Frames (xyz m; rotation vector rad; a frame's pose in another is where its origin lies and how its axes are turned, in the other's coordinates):
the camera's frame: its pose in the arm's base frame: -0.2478 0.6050 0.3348 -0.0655 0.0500 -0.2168
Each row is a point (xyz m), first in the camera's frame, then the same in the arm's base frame.
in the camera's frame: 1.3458 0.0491 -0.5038
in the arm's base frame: 1.0468 0.3315 -0.2279
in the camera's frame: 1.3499 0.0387 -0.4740
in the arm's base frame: 1.0503 0.3223 -0.1977
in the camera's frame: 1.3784 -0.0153 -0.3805
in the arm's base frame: 1.0718 0.2690 -0.1019
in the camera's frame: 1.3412 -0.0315 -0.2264
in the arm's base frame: 1.0408 0.2705 0.0544
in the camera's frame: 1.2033 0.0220 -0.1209
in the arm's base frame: 0.9237 0.3587 0.1616
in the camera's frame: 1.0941 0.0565 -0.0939
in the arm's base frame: 0.8261 0.4176 0.1908
